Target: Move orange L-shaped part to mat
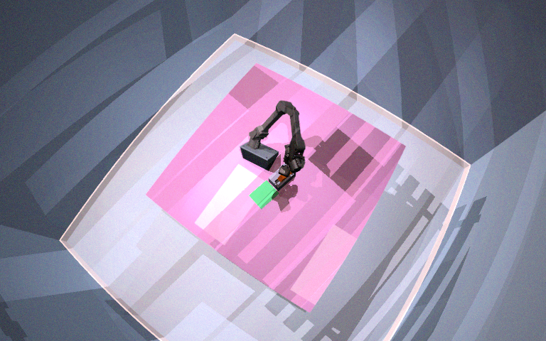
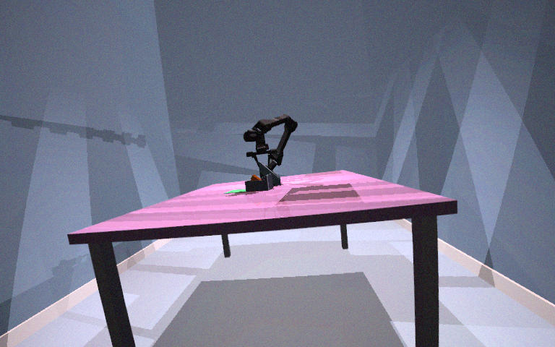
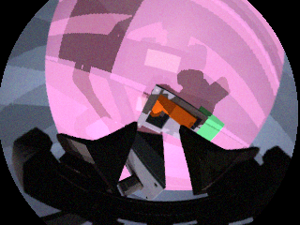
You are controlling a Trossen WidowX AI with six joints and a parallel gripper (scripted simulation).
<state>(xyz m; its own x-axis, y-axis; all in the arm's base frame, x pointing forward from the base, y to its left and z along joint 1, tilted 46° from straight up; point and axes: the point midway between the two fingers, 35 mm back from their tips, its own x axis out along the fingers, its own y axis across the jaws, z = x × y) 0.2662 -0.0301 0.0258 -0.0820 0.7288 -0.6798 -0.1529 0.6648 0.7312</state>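
Right now the orange L-shaped part is 10 cm below my gripper tip, 2 cm to the right of it and 1 cm behind it. Round my gripper tip: green mat: 20 cm to the right, 15 cm below, 6 cm behind.
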